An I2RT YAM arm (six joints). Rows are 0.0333 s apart.
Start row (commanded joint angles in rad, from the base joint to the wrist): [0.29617, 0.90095, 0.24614, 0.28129, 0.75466, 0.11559]
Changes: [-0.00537, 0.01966, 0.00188, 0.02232, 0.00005, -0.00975]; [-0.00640, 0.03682, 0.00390, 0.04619, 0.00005, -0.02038]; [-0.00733, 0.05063, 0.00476, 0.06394, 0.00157, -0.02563]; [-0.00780, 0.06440, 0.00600, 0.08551, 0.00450, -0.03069]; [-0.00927, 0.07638, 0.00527, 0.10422, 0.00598, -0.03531]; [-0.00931, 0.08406, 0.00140, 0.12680, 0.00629, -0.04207]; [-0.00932, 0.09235, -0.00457, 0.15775, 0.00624, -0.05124]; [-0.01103, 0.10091, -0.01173, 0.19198, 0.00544, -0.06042]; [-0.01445, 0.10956, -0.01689, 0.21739, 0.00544, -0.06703]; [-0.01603, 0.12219, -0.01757, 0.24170, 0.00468, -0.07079]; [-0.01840, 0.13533, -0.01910, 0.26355, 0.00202, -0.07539]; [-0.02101, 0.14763, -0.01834, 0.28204, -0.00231, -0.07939]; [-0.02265, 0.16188, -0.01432, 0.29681, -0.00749, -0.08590]
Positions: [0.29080, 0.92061, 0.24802, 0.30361, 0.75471, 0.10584]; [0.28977, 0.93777, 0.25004, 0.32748, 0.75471, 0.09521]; [0.28884, 0.95158, 0.25090, 0.34523, 0.75623, 0.08996]; [0.28837, 0.96535, 0.25214, 0.36680, 0.75916, 0.08490]; [0.28690, 0.97733, 0.25141, 0.38551, 0.76064, 0.08028]; [0.28686, 0.98501, 0.24754, 0.40809, 0.76095, 0.07352]; [0.28685, 0.99330, 0.24157, 0.43904, 0.76090, 0.06435]; [0.28514, 1.00186, 0.23441, 0.47327, 0.76010, 0.05517]; [0.28172, 1.01051, 0.22925, 0.49868, 0.76010, 0.04856]; [0.28014, 1.02314, 0.22857, 0.52299, 0.75934, 0.04480]; [0.27777, 1.03628, 0.22704, 0.54484, 0.75668, 0.04020]; [0.27516, 1.04858, 0.22780, 0.56333, 0.75235, 0.03620]; [0.27352, 1.06283, 0.23182, 0.57810, 0.74717, 0.02969]
